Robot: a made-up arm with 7 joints.
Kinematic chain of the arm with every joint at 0, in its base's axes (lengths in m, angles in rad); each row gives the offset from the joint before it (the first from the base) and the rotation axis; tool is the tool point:
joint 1: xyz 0 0 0.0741 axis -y
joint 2: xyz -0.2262 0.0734 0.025 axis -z
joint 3: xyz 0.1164 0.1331 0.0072 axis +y
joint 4: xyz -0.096 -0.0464 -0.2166 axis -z
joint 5: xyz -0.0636 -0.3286 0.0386 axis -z
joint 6: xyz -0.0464 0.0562 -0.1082 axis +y
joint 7: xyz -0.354 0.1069 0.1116 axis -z
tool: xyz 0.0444 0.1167 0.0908
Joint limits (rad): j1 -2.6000..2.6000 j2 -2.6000..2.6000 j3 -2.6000..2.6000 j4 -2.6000..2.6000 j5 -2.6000..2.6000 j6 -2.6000..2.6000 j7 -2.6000..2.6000
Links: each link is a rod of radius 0.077 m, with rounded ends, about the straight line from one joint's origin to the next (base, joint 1, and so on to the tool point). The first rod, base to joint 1, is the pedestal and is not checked.
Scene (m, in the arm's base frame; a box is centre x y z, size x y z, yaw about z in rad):
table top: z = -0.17
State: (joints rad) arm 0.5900 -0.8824 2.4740 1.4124 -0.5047 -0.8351 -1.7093
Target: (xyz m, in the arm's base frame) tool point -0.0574 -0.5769 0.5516
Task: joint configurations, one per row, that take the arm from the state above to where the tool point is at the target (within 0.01 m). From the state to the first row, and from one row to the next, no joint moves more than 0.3 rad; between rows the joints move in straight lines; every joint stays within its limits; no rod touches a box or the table.
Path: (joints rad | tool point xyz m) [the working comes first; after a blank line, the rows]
Joints at the target: -0.0947 -2.0418 1.6960 1.0720 -0.1839 -1.8536 -1.7691
Straight joint move there: clear.

1: 0.4188 -1.1722 2.2795 1.3273 -0.4245 -1.0897 -1.7242 | -1.0019 0.2937 0.5650
2: 0.2476 -1.4621 2.0850 1.2422 -0.3443 -1.3444 -1.7392 | -0.8614 -0.1301 0.6959
3: 0.0765 -1.7519 1.8905 1.1571 -0.2641 -1.5990 -1.7541 | -0.4976 -0.4545 0.7156
4: -0.0947 -2.0418 1.6960 1.0720 -0.1839 -1.8536 -1.7691 | -0.0574 -0.5769 0.5516

